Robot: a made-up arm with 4 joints. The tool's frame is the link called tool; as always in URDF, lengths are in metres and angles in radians.
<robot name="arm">
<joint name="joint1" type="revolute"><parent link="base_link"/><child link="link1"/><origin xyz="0 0 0.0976" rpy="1.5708 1.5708 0"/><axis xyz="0 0 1"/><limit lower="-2.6" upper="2.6"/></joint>
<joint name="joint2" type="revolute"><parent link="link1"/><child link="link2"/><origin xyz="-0.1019 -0.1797 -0.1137" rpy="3.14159 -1.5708 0"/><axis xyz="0 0 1"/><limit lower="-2.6" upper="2.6"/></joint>
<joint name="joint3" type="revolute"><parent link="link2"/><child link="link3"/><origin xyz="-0.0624 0.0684 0.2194" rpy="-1.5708 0 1.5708"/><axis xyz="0 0 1"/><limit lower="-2.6" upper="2.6"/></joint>
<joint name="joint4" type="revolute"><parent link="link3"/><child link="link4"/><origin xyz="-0.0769 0.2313 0.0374" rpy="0 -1.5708 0"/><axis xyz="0 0 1"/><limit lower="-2.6" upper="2.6"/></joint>
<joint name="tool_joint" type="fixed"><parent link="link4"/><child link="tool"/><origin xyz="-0.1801 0.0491 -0.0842" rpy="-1.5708 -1.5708 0"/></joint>
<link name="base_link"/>
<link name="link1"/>
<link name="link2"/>
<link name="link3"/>
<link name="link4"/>
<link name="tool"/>
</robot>
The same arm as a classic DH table. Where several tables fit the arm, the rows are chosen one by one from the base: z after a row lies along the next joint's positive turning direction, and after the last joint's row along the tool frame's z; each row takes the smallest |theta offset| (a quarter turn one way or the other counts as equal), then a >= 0, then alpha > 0; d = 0 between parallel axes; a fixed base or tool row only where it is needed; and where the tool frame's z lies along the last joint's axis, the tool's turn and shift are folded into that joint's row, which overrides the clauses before.
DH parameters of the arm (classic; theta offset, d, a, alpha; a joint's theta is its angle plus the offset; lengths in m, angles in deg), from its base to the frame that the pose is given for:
base (fixed): 0.00 0.0976 0.0000 90.00
joint1: 0.00 -0.1137 -0.1797 90.00
joint2: 0.00 0.1175 -0.0684 90.00
joint3: -90.00 0.0998 0.2313 -90.00
joint4: 90.00 -0.0073 0.1801 90.00
tool (fixed): 90.00 0.0491 0.0000 0.00
Joint limits (deg, base to tool): -148.97..148.97 -148.97..148.97 -148.97..148.97 -148.97..148.97

